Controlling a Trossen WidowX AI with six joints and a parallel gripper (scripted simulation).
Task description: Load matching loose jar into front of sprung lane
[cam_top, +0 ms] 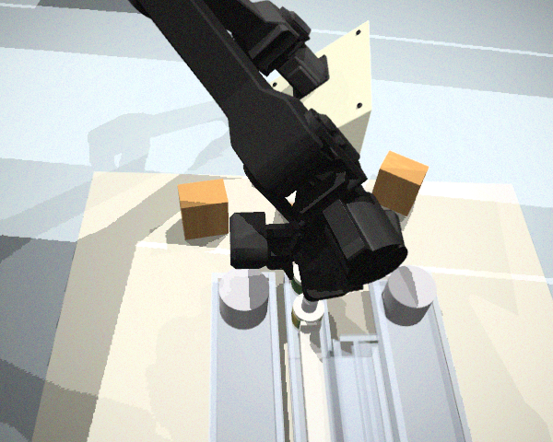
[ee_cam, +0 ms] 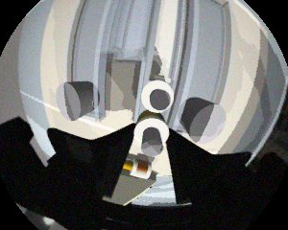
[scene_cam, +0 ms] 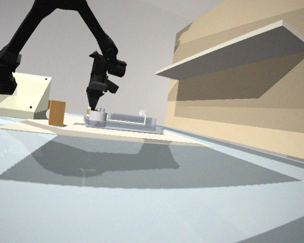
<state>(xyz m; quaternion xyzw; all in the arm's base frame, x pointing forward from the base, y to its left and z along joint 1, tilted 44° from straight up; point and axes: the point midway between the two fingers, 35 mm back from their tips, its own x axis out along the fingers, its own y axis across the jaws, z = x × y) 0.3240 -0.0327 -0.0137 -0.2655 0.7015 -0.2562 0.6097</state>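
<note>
My gripper tip is now 150 mm short of the grey lane rack, 30 mm to the right of it and 30 mm above it. From my gripper tip the other things lie so: red mark (220 mm ahead, 50 mm to the left, 20 mm above); then shelf (510 mm ahead, 20 mm to the left, 320 mm above).
</note>
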